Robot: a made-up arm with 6 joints.
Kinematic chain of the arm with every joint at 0, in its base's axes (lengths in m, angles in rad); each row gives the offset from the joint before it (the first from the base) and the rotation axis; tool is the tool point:
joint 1: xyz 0 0 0.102 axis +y
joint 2: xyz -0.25 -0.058 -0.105 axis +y
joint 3: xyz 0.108 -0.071 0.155 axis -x
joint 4: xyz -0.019 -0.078 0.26 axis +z
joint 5: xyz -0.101 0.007 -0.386 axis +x
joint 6: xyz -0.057 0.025 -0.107 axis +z
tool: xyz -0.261 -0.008 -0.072
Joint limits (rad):
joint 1: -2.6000..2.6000
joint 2: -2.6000..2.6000
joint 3: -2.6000..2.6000
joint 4: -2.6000..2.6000
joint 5: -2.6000..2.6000
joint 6: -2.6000..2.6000
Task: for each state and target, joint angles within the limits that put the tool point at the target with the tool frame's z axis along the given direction. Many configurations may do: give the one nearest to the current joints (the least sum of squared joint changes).
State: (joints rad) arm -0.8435 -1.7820 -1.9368 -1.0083 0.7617 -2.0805
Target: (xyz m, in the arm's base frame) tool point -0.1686 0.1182 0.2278 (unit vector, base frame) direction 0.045 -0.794 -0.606
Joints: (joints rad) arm -0.3227 -1.0028 -2.0487 -1.8979 0.6552 -2.6000
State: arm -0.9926 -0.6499 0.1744 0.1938 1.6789 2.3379
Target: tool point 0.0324 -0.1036 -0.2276 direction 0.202 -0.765 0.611
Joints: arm -0.9656 -0.2521 0.3122 0.7191 1.7868 2.3468
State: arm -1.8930 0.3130 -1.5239 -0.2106 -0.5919 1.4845
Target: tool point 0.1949 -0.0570 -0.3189 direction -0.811 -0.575 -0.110
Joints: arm -1.1925 -0.3942 -1.7505 0.1071 -1.1369 1.0992
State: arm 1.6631 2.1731 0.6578 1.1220 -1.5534 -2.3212
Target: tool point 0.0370 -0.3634 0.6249 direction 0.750 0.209 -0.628
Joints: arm 2.5074 1.7532 0.4463 1.1860 -1.8453 -2.4251
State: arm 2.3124 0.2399 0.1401 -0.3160 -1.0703 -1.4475
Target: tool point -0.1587 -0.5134 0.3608 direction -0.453 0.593 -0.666
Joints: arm 1.4908 0.3350 0.8113 -0.8982 -1.3245 -2.1398
